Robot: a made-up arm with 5 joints.
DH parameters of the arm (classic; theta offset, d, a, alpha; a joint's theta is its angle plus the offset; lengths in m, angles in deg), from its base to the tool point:
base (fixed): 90 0.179 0 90
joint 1: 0 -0.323 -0.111 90
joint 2: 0 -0.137 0.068 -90
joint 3: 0 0.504 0.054 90
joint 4: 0 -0.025 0.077 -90
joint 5: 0 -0.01 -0.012 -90
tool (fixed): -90 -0.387 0 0
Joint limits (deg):
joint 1: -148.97..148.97
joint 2: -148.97..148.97
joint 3: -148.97..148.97
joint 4: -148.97..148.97
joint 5: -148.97..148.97
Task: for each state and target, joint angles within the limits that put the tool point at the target. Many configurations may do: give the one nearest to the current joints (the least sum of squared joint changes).
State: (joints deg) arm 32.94 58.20 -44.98 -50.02 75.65
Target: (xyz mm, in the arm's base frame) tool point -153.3 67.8 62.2
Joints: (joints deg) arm 48.37 31.79 -54.95 -60.89 74.96
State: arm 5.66 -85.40 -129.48 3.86 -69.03
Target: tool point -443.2 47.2 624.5
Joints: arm 30.33 -90.35 -127.62 23.84 -69.85
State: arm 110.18 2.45 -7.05 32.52 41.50
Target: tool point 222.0 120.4 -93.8
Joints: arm 60.13 20.37 -9.50 31.52 1.22
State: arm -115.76 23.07 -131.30 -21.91 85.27
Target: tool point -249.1 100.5 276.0
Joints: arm -139.77 -17.90 -123.36 -72.05 85.41
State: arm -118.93 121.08 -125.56 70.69 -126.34
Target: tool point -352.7 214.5 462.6
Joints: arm -122.53 129.67 -132.81 84.58 -102.61
